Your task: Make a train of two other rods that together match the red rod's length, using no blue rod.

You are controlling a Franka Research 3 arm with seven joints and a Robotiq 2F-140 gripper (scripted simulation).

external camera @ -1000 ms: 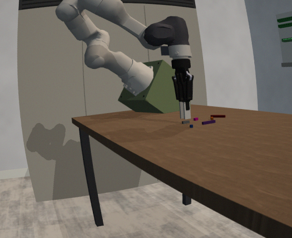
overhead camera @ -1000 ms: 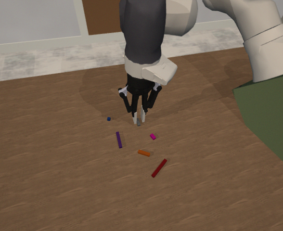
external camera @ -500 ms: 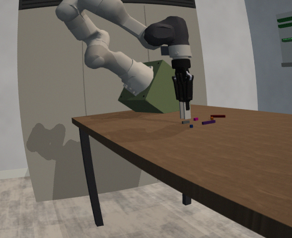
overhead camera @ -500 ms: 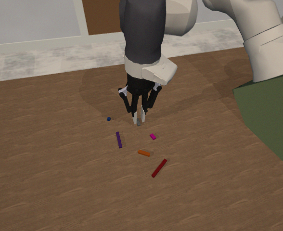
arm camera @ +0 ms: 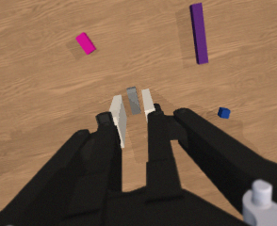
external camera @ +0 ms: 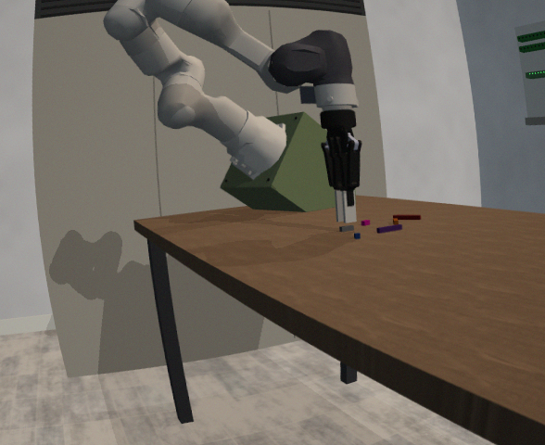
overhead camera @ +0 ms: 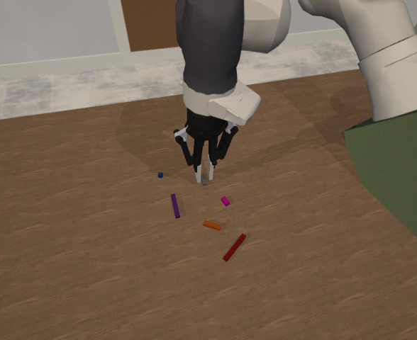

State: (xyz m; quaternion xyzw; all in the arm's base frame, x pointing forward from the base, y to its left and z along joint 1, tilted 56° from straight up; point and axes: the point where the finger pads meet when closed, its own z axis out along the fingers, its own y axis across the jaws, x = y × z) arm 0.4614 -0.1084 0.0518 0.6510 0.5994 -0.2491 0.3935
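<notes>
Right now the grey rod is 5 cm below my hand. Round my hand: blue rod (9 cm ahead, 5 cm to the right, 5 cm below); then purple rod (9 cm ahead, 4 cm to the left, 5 cm below); then magenta rod (2 cm behind, 8 cm to the left, 5 cm below).
</notes>
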